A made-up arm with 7 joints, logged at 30 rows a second.
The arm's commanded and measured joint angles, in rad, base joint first. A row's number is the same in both.
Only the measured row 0 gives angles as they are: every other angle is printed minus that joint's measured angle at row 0.
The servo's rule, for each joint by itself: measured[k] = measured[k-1] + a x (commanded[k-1-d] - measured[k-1]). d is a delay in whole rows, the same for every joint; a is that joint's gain. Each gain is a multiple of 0.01, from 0.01 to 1. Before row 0 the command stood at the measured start. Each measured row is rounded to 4 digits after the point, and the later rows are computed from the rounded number. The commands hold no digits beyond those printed.
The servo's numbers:
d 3
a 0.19 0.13 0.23 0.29 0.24 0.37 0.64
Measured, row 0:
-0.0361, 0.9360, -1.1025, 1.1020, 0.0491, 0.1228, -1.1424
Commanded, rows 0 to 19:
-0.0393, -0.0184, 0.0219, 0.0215, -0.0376, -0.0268, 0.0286
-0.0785, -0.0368, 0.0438, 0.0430, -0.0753, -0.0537, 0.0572
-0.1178, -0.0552, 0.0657, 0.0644, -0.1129, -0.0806, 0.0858
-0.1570, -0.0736, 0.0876, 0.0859, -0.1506, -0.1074, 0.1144
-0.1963, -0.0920, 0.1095, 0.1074, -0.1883, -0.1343, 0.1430
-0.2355, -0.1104, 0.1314, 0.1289, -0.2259, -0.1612, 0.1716
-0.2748, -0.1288, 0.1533, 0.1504, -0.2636, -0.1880, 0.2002
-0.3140, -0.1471, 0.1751, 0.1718, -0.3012, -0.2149, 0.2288
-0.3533, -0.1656, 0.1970, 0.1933, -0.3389, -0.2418, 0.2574
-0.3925, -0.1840, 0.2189, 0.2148, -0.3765, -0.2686, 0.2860
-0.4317, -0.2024, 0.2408, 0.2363, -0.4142, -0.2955, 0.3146
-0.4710, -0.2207, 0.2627, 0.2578, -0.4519, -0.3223, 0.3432
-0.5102, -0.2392, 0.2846, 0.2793, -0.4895, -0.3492, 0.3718
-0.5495, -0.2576, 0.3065, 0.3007, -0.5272, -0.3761, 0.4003
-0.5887, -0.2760, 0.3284, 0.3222, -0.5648, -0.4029, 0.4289
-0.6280, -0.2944, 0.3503, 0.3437, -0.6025, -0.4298, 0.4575
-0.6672, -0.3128, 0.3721, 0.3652, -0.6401, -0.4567, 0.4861
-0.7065, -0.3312, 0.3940, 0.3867, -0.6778, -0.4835, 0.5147
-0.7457, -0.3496, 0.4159, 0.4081, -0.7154, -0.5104, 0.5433
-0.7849, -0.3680, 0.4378, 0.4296, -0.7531, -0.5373, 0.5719
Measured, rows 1 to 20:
0.0000, 0.0000, 0.0000, 0.0000, 0.0000, 0.0000, 0.0000
0.0000, 0.0000, 0.0000, 0.0000, 0.0000, 0.0000, 0.0000
0.0000, 0.0000, 0.0000, 0.0000, 0.0000, 0.0000, 0.0000
-0.0075, -0.0024, 0.0050, 0.0062, -0.0090, -0.0099, 0.0183
-0.0210, -0.0069, 0.0139, 0.0169, -0.0249, -0.0261, 0.0432
-0.0394, -0.0132, 0.0258, 0.0307, -0.0460, -0.0463, 0.0705
-0.0617, -0.0211, 0.0400, 0.0467, -0.0711, -0.0689, 0.0986
-0.0873, -0.0303, 0.0560, 0.0643, -0.0992, -0.0931, 0.1270
-0.1155, -0.0407, 0.0733, 0.0830, -0.1296, -0.1183, 0.1555
-0.1458, -0.0522, 0.0917, 0.1025, -0.1618, -0.1441, 0.1841
-0.1778, -0.0645, 0.1109, 0.1226, -0.1953, -0.1703, 0.2127
-0.2111, -0.0776, 0.1307, 0.1431, -0.2298, -0.1968, 0.2413
-0.2456, -0.0914, 0.1510, 0.1639, -0.2650, -0.2234, 0.2699
-0.2810, -0.1058, 0.1717, 0.1849, -0.3008, -0.2501, 0.2985
-0.3171, -0.1207, 0.1926, 0.2060, -0.3371, -0.2768, 0.3271
-0.3538, -0.1361, 0.2138, 0.2273, -0.3737, -0.3036, 0.3557
-0.3910, -0.1519, 0.2351, 0.2486, -0.4105, -0.3304, 0.3842
-0.4286, -0.1680, 0.2566, 0.2699, -0.4475, -0.3572, 0.4128
-0.4665, -0.1844, 0.2782, 0.2913, -0.4847, -0.3841, 0.4414
-0.5046, -0.2011, 0.2998, 0.3127, -0.5220, -0.4110, 0.4700

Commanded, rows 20 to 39:
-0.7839, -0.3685, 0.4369, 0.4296, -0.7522, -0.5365, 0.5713
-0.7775, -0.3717, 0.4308, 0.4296, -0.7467, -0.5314, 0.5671
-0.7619, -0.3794, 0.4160, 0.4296, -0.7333, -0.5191, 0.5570
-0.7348, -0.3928, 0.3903, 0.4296, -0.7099, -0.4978, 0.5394
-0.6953, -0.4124, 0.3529, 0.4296, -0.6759, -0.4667, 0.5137
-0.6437, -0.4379, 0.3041, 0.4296, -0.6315, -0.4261, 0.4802
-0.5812, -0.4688, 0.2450, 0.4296, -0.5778, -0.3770, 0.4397
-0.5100, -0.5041, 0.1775, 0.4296, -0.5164, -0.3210, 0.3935
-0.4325, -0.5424, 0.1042, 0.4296, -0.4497, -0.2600, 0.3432
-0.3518, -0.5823, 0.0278, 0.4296, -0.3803, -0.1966, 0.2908
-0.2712, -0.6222, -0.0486, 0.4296, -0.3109, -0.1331, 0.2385
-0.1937, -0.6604, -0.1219, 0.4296, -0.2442, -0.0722, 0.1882
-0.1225, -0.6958, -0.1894, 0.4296, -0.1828, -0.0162, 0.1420
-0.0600, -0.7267, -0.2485, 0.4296, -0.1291, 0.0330, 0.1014
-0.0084, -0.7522, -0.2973, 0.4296, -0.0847, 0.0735, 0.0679
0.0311, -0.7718, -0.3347, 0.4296, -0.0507, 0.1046, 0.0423
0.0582, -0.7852, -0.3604, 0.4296, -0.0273, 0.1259, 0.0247
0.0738, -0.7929, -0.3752, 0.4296, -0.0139, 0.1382, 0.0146
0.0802, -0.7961, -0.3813, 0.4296, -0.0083, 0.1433, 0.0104
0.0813, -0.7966, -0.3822, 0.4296, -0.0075, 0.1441, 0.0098
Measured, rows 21 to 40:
-0.5430, -0.2180, 0.3215, 0.3342, -0.5594, -0.4378, 0.4986
-0.5815, -0.2351, 0.3432, 0.3556, -0.5968, -0.4647, 0.5272
-0.6201, -0.2524, 0.3650, 0.3771, -0.6343, -0.4916, 0.5558
-0.6512, -0.2675, 0.3815, 0.3923, -0.6626, -0.5082, 0.5657
-0.6752, -0.2810, 0.3928, 0.4031, -0.6828, -0.5168, 0.5666
-0.6917, -0.2938, 0.3981, 0.4108, -0.6949, -0.5177, 0.5605
-0.6999, -0.3067, 0.3963, 0.4163, -0.6985, -0.5103, 0.5470
-0.6990, -0.3204, 0.3863, 0.4202, -0.6931, -0.4942, 0.5257
-0.6885, -0.3357, 0.3674, 0.4229, -0.6783, -0.4690, 0.4966
-0.6681, -0.3530, 0.3392, 0.4248, -0.6542, -0.4350, 0.4602
-0.6381, -0.3726, 0.3020, 0.4262, -0.6211, -0.3928, 0.4175
-0.5990, -0.3947, 0.2565, 0.4272, -0.5800, -0.3437, 0.3699
-0.5520, -0.4191, 0.2039, 0.4279, -0.5321, -0.2893, 0.3193
-0.4986, -0.4455, 0.1458, 0.4284, -0.4790, -0.2315, 0.2676
-0.4407, -0.4734, 0.0842, 0.4287, -0.4226, -0.1726, 0.2168
-0.3802, -0.5023, 0.0213, 0.4290, -0.3650, -0.1147, 0.1689
-0.3194, -0.5315, -0.0408, 0.4292, -0.3084, -0.0601, 0.1257
-0.2603, -0.5602, -0.0998, 0.4293, -0.2547, -0.0107, 0.0887
-0.2049, -0.5877, -0.1538, 0.4294, -0.2057, 0.0320, 0.0590
-0.1549, -0.6134, -0.2013, 0.4295, -0.1629, 0.0667, 0.0370

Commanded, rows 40 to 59:
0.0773, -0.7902, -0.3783, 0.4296, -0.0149, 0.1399, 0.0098
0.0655, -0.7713, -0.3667, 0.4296, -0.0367, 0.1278, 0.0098
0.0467, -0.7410, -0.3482, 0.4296, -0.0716, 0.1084, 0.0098
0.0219, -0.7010, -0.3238, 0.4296, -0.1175, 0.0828, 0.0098
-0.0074, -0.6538, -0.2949, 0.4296, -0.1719, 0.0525, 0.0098
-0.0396, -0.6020, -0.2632, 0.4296, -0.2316, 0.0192, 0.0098
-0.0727, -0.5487, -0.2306, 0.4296, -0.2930, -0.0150, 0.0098
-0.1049, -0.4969, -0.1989, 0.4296, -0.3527, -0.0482, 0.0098
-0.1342, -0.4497, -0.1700, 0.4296, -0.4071, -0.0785, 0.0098
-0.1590, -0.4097, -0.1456, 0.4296, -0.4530, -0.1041, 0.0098
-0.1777, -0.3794, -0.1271, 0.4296, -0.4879, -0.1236, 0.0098
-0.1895, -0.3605, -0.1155, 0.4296, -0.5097, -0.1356, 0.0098
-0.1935, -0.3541, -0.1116, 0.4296, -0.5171, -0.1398, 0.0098
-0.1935, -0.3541, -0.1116, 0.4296, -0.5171, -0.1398, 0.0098
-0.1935, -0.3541, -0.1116, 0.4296, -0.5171, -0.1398, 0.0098
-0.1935, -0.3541, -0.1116, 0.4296, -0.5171, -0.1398, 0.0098
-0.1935, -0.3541, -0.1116, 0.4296, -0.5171, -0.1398, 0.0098
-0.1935, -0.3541, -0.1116, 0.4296, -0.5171, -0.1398, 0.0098
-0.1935, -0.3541, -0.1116, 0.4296, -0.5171, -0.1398, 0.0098
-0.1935, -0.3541, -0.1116, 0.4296, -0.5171, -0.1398, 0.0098
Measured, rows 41 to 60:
-0.1114, -0.6367, -0.2413, 0.4295, -0.1271, 0.0932, 0.0227
-0.0750, -0.6574, -0.2735, 0.4295, -0.0986, 0.1117, 0.0148
-0.0453, -0.6755, -0.2985, 0.4295, -0.0767, 0.1237, 0.0116
-0.0220, -0.6904, -0.3169, 0.4295, -0.0619, 0.1297, 0.0104
-0.0054, -0.7009, -0.3284, 0.4295, -0.0559, 0.1290, 0.0100
0.0045, -0.7061, -0.3330, 0.4295, -0.0597, 0.1214, 0.0099
0.0078, -0.7054, -0.3309, 0.4295, -0.0736, 0.1071, 0.0098
0.0049, -0.6987, -0.3226, 0.4295, -0.0972, 0.0869, 0.0098
-0.0036, -0.6861, -0.3089, 0.4295, -0.1295, 0.0619, 0.0098
-0.0167, -0.6682, -0.2909, 0.4295, -0.1687, 0.0334, 0.0098
-0.0335, -0.6459, -0.2697, 0.4295, -0.2129, 0.0032, 0.0098
-0.0526, -0.6204, -0.2468, 0.4295, -0.2595, -0.0270, 0.0098
-0.0728, -0.5930, -0.2235, 0.4295, -0.3059, -0.0555, 0.0098
-0.0927, -0.5652, -0.2013, 0.4295, -0.3496, -0.0807, 0.0098
-0.1111, -0.5386, -0.1816, 0.4295, -0.3880, -0.1010, 0.0098
-0.1268, -0.5146, -0.1655, 0.4295, -0.4190, -0.1154, 0.0098
-0.1395, -0.4937, -0.1531, 0.4295, -0.4425, -0.1244, 0.0098
-0.1498, -0.4756, -0.1436, 0.4295, -0.4604, -0.1301, 0.0098
-0.1581, -0.4598, -0.1362, 0.4295, -0.4740, -0.1337, 0.0098
-0.1648, -0.4461, -0.1305, 0.4295, -0.4843, -0.1360, 0.0098

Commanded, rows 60 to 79:
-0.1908, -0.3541, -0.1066, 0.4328, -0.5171, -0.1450, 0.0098
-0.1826, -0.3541, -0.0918, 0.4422, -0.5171, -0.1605, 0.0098
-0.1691, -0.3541, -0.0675, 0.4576, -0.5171, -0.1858, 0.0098
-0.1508, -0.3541, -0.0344, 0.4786, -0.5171, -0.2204, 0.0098
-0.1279, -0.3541, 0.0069, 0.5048, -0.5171, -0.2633, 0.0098
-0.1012, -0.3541, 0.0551, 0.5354, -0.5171, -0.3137, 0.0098
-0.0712, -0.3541, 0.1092, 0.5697, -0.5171, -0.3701, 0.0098
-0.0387, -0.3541, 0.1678, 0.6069, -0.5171, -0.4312, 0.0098
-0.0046, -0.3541, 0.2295, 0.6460, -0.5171, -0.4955, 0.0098
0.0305, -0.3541, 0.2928, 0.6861, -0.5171, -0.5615, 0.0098
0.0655, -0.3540, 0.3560, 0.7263, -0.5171, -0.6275, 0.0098
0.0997, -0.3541, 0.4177, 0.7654, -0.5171, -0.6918, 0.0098
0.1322, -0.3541, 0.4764, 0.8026, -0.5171, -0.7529, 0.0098
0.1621, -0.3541, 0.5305, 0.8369, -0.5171, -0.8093, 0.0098
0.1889, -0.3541, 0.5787, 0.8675, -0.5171, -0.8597, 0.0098
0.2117, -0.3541, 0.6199, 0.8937, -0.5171, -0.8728, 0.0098
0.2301, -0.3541, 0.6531, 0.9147, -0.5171, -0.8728, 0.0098
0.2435, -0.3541, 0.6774, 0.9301, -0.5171, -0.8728, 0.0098
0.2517, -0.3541, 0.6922, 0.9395, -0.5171, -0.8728, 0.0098
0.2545, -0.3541, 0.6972, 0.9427, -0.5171, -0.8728, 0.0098
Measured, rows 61 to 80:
-0.1703, -0.4341, -0.1262, 0.4295, -0.4922, -0.1374, 0.0098
-0.1747, -0.4237, -0.1228, 0.4295, -0.4982, -0.1383, 0.0098
-0.1783, -0.4147, -0.1202, 0.4295, -0.5027, -0.1389, 0.0098
-0.1807, -0.4068, -0.1171, 0.4305, -0.5062, -0.1412, 0.0098
-0.1811, -0.3999, -0.1113, 0.4339, -0.5088, -0.1483, 0.0098
-0.1788, -0.3939, -0.1012, 0.4408, -0.5108, -0.1622, 0.0098
-0.1735, -0.3887, -0.0858, 0.4518, -0.5123, -0.1837, 0.0098
-0.1648, -0.3842, -0.0645, 0.4672, -0.5135, -0.2132, 0.0098
-0.1527, -0.3803, -0.0370, 0.4870, -0.5144, -0.2504, 0.0098
-0.1372, -0.3769, -0.0034, 0.5110, -0.5150, -0.2947, 0.0098
-0.1185, -0.3739, 0.0360, 0.5388, -0.5155, -0.3452, 0.0098
-0.0969, -0.3713, 0.0805, 0.5699, -0.5159, -0.4008, 0.0098
-0.0727, -0.3691, 0.1293, 0.6036, -0.5162, -0.4603, 0.0098
-0.0464, -0.3671, 0.1814, 0.6392, -0.5164, -0.5222, 0.0098
-0.0186, -0.3654, 0.2357, 0.6758, -0.5166, -0.5850, 0.0098
0.0101, -0.3639, 0.2911, 0.7126, -0.5167, -0.6471, 0.0098
0.0390, -0.3626, 0.3462, 0.7486, -0.5168, -0.7071, 0.0098
0.0675, -0.3615, 0.3997, 0.7831, -0.5169, -0.7636, 0.0098
0.0949, -0.3605, 0.4503, 0.8152, -0.5169, -0.8040, 0.0098
0.1206, -0.3597, 0.4969, 0.8441, -0.5169, -0.8295, 0.0098

